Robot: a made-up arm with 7 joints. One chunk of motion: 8 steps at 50 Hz.
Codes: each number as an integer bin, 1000 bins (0 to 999) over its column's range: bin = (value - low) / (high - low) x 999, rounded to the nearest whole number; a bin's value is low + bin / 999 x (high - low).
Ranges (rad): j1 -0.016..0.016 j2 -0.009..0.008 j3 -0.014..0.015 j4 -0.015..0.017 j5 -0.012..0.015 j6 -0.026..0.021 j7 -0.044..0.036
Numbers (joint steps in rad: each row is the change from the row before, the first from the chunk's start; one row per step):
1: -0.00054 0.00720 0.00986 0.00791 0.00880 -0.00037 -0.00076
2: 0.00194 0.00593 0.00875 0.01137 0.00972 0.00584 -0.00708
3: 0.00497 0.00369 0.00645 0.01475 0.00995 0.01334 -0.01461
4: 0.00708 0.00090 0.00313 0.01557 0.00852 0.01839 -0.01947
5: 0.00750 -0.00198 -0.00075 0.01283 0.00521 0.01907 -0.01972
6: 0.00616 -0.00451 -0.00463 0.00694 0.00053 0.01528 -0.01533
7: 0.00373 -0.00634 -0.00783 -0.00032 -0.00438 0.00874 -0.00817
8: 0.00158 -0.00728 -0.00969 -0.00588 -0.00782 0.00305 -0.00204
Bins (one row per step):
1: 483 952 822 715 770 545 540
2: 560 877 784 823 804 677 461
3: 655 746 704 929 812 836 367
4: 721 582 590 954 759 944 306
5: 734 413 456 869 637 958 303
6: 692 264 323 685 464 877 358
7: 616 156 213 458 282 738 447
8: 549 101 148 285 155 617 524

